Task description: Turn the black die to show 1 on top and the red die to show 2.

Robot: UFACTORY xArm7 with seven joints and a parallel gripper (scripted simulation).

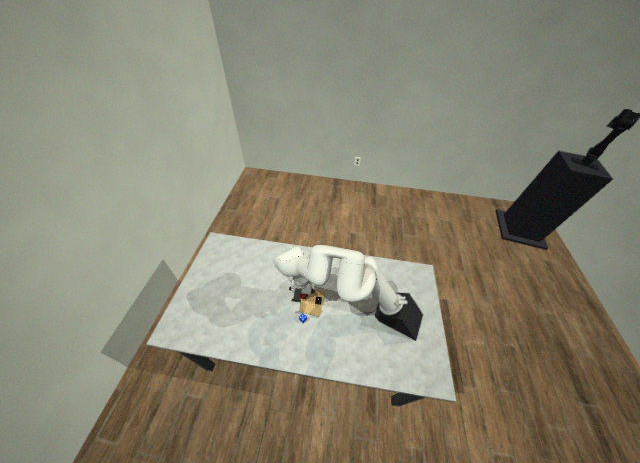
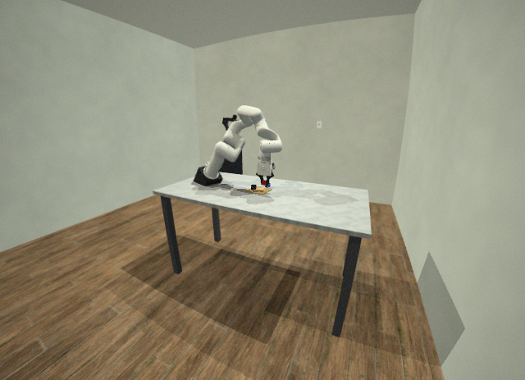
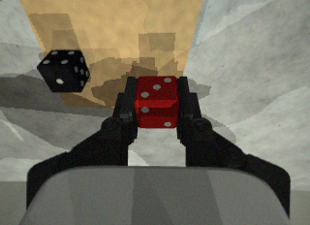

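My hand is 4 cm past the tan mat, 1 cm to the left of it and 6 cm above it. Also, from my hand: black die 9 cm behind, 2 cm to the right, 5 cm below; blue die 4 cm behind, 10 cm to the left, 5 cm below; red die 1 cm below.
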